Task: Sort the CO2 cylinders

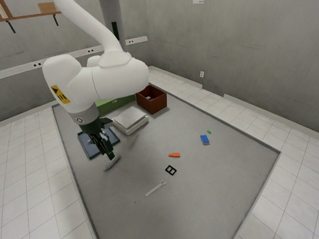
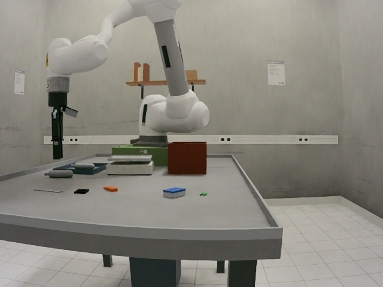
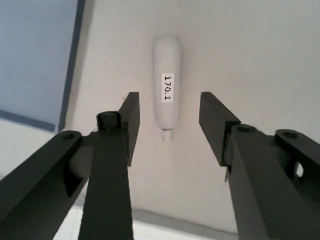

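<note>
Right now the scale plate is 23 cm to the left of my hand, 21 cm behind it and 5 cm below it. From my hand the other things lie so: black frame (22 cm ahead, 21 cm to the left, 10 cm below); fork-like tool (24 cm ahead, 12 cm to the left, 10 cm below); dark blue tray (23 cm behind, 10 cm below).
</note>
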